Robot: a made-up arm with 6 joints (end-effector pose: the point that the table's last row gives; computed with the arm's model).
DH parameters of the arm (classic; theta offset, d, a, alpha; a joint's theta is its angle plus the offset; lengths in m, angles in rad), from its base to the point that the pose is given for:
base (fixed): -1.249 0 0.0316 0
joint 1: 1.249 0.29 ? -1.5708
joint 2: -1.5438 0 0.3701 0
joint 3: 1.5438 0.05 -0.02 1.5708
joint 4: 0 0.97 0 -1.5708
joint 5: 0 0.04 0 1.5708
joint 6: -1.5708 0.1 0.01 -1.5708
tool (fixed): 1.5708 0.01 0 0
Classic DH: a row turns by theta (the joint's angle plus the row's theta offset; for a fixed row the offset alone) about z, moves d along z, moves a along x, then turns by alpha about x.
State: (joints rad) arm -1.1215 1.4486 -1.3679 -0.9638 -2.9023 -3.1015
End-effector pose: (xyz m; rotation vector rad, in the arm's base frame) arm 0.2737 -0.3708 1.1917 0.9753 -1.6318 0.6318
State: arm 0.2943 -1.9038 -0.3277 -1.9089 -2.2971 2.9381
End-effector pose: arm -1.0939 -0.2617 -0.3314 -0.1694 1.2029 -1.2377
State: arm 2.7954 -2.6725 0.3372 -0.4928 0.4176 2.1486
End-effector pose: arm 0.9260 -0.4422 -0.7379 0.1917 -2.1543 1.7126
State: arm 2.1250 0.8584 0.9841 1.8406 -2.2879 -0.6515
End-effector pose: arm -0.5615 0.9518 0.3049 0.3107 2.9762 0.8251
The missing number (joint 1, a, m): -0.03
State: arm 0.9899 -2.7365 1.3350 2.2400 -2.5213 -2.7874
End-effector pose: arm -0.5573 -0.9232 0.0763 0.7943 -2.2962 -1.7922
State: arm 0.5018 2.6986 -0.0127 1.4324 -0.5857 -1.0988
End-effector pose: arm 0.5654 0.2694 -0.9683 -0.2455 -2.2649 0.2927
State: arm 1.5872 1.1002 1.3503 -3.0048 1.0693 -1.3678
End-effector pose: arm -0.0176 1.0038 -0.2776 1.0972 -0.9519 -1.5295
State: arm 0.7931 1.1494 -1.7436 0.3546 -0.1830 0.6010
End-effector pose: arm -0.2731 -0.1985 1.2987 -1.1384 0.3380 1.1382
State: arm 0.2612 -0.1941 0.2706 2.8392 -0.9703 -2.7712
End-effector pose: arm 0.0520 -0.0398 1.6638 -0.0860 2.5793 0.4384
